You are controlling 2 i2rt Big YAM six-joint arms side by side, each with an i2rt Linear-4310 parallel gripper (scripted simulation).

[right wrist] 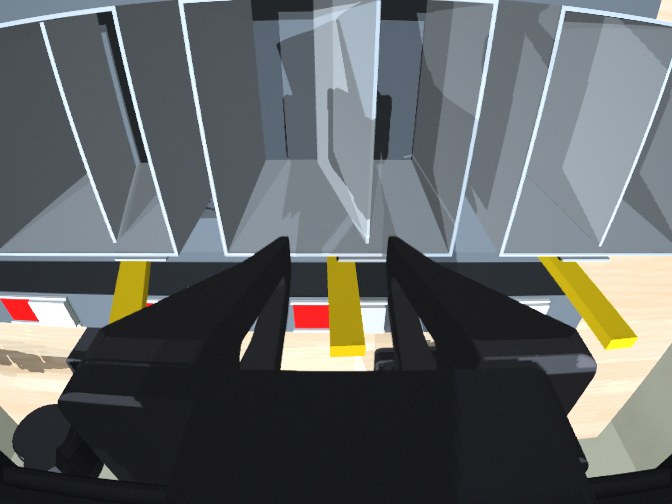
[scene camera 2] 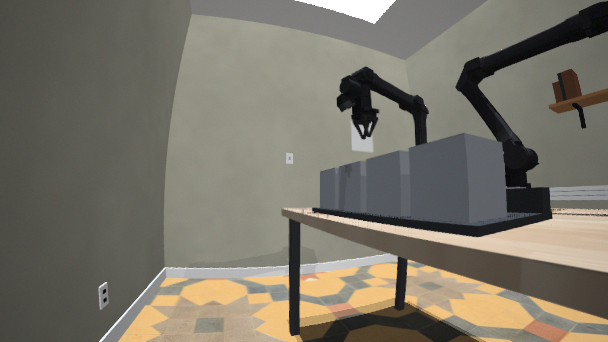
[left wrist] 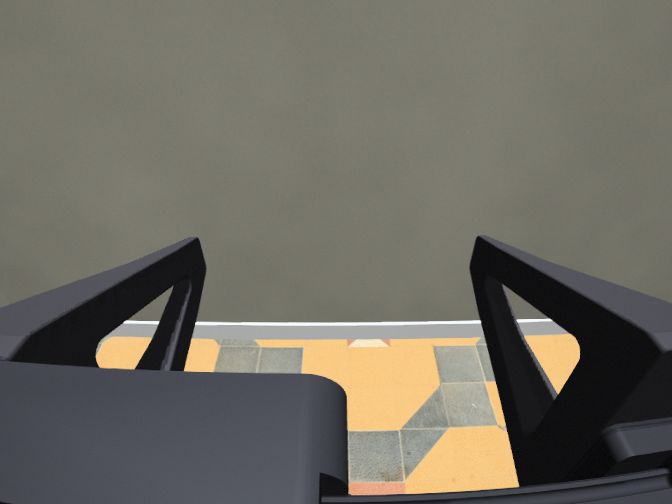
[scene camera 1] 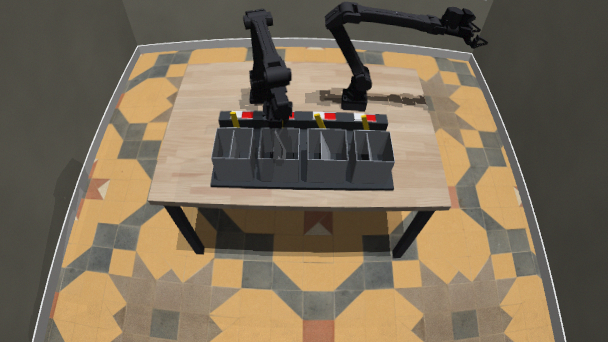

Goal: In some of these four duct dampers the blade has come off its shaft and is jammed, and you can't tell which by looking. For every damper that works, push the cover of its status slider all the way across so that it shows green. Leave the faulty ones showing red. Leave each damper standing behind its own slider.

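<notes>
Damper [scene camera 2: 461, 178]. Another damper [scene camera 2: 329, 179]. Damper too at [scene camera 1: 325, 141]. Further damper [scene camera 1: 279, 169]. Left gripper [left wrist: 337, 251], right gripper [right wrist: 338, 252].
</notes>
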